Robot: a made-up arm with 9 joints. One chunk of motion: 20 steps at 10 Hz.
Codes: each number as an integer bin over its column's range. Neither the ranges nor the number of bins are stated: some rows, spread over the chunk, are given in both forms.
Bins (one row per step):
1: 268 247 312 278 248 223
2: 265 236 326 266 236 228
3: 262 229 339 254 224 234
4: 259 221 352 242 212 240
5: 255 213 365 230 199 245
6: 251 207 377 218 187 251
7: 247 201 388 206 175 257
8: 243 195 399 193 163 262
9: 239 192 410 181 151 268
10: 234 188 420 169 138 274
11: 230 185 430 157 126 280
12: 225 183 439 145 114 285
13: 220 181 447 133 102 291
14: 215 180 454 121 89 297
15: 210 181 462 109 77 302
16: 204 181 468 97 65 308
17: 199 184 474 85 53 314
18: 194 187 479 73 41 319
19: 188 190 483 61 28 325
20: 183 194 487 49 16 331
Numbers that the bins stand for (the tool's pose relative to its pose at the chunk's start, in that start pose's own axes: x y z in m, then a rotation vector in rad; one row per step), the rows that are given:
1: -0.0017 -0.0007 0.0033 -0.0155 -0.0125 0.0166
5: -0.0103 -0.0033 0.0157 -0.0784 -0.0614 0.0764
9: -0.0210 -0.0050 0.0263 -0.1427 -0.1093 0.1390
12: -0.0303 -0.0057 0.0331 -0.1899 -0.1462 0.1852
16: -0.0443 -0.0058 0.0399 -0.2528 -0.1951 0.2478
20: -0.0582 -0.0048 0.0444 -0.3158 -0.2440 0.3104
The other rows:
2: -0.0037 -0.0015 0.0066 -0.0312 -0.0245 0.0302
3: -0.0057 -0.0021 0.0096 -0.0470 -0.0364 0.0465
4: -0.0077 -0.0027 0.0127 -0.0627 -0.0484 0.0628
6: -0.0130 -0.0038 0.0185 -0.0942 -0.0734 0.0928
7: -0.0157 -0.0043 0.0211 -0.1099 -0.0853 0.1091
8: -0.0183 -0.0047 0.0237 -0.1269 -0.0973 0.1227
10: -0.0243 -0.0053 0.0286 -0.1584 -0.1223 0.1553
11: -0.0270 -0.0055 0.0310 -0.1741 -0.1342 0.1716
13: -0.0336 -0.0058 0.0350 -0.2056 -0.1582 0.2016
14: -0.0369 -0.0059 0.0366 -0.2214 -0.1712 0.2179
15: -0.0403 -0.0058 0.0385 -0.2371 -0.1832 0.2315
17: -0.0476 -0.0056 0.0413 -0.2686 -0.2071 0.2641
18: -0.0509 -0.0054 0.0425 -0.2843 -0.2191 0.2777
19: -0.0549 -0.0051 0.0434 -0.3000 -0.2321 0.2941

